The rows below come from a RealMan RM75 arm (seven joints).
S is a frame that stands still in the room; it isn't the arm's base.
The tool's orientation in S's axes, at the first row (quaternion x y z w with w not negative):
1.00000 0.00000 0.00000 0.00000
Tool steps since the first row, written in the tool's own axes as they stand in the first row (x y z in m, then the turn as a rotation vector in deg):
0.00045 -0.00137 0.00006 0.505 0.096 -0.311
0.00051 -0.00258 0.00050 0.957 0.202 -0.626
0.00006 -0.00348 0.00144 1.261 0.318 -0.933
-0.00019 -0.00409 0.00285 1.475 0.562 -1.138
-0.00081 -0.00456 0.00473 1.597 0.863 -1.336
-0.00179 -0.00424 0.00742 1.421 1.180 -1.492
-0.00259 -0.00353 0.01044 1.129 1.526 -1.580
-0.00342 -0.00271 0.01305 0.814 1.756 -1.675
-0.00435 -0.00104 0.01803 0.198 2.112 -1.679
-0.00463 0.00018 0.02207 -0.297 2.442 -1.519
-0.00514 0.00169 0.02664 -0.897 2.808 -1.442
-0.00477 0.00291 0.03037 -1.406 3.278 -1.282
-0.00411 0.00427 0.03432 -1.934 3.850 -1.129
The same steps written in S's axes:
0.00045 0.00137 -0.00006 0.505 -0.096 0.311
0.00051 0.00258 -0.00050 0.957 -0.202 0.626
0.00006 0.00348 -0.00144 1.261 -0.318 0.933
-0.00019 0.00409 -0.00285 1.475 -0.562 1.138
-0.00081 0.00456 -0.00473 1.597 -0.863 1.336
-0.00179 0.00424 -0.00742 1.421 -1.180 1.492
-0.00259 0.00353 -0.01044 1.129 -1.526 1.580
-0.00342 0.00271 -0.01305 0.814 -1.756 1.675
-0.00435 0.00104 -0.01803 0.198 -2.112 1.679
-0.00463 -0.00018 -0.02207 -0.297 -2.442 1.519
-0.00514 -0.00169 -0.02664 -0.897 -2.808 1.442
-0.00477 -0.00291 -0.03037 -1.406 -3.278 1.282
-0.00411 -0.00427 -0.03432 -1.934 -3.850 1.129

